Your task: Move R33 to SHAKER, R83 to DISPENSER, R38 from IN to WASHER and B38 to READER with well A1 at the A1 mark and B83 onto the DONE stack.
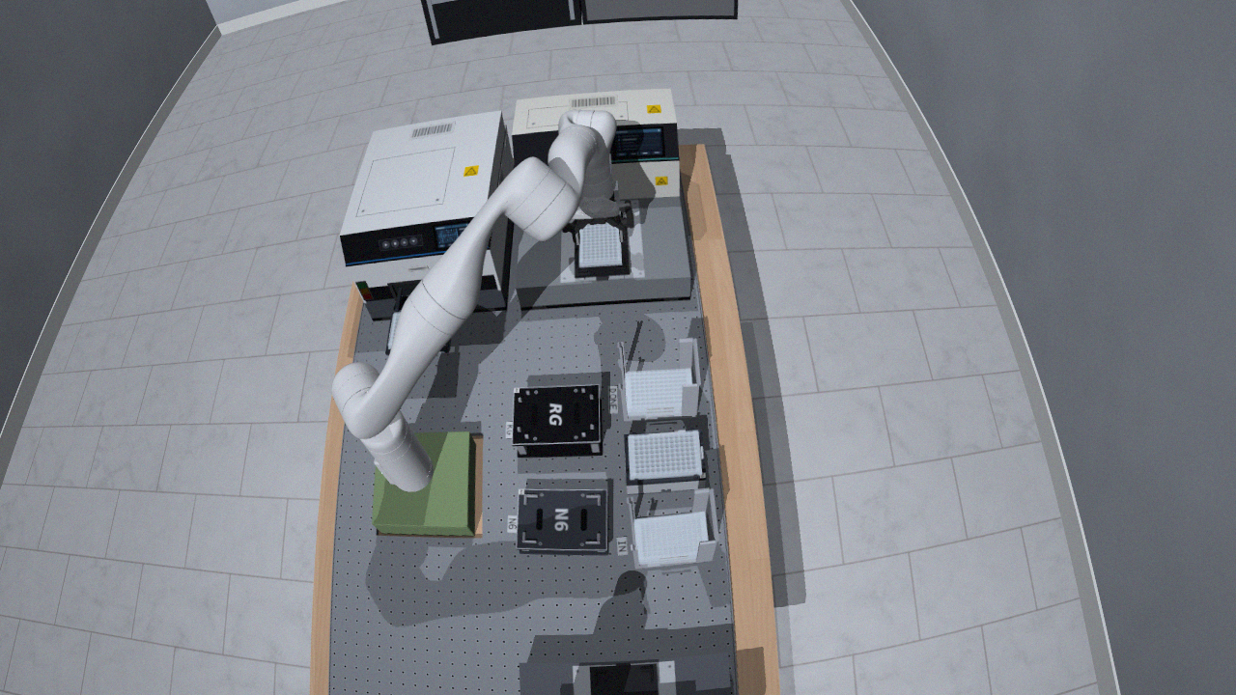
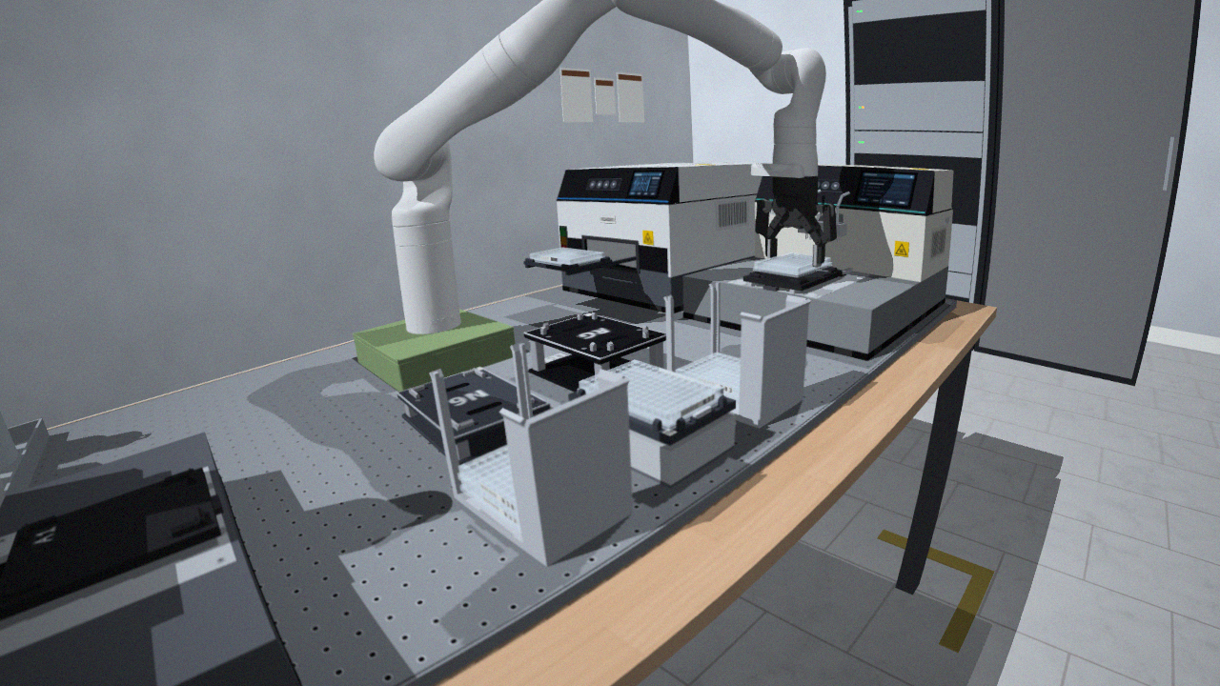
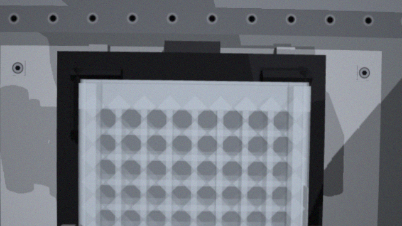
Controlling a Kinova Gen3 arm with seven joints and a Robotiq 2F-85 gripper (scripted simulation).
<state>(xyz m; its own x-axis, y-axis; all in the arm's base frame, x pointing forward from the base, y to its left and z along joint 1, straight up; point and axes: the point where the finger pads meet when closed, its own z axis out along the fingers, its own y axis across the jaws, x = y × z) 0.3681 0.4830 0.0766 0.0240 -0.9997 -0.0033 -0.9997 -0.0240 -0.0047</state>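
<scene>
My hand is 3 cm above the washer nest. From my hand the other things lie so: plate R83 (1 cm below); then plate B83 (11 cm ahead, 31 cm to the right, 9 cm below); then washer head (10 cm to the left, 4 cm above).
</scene>
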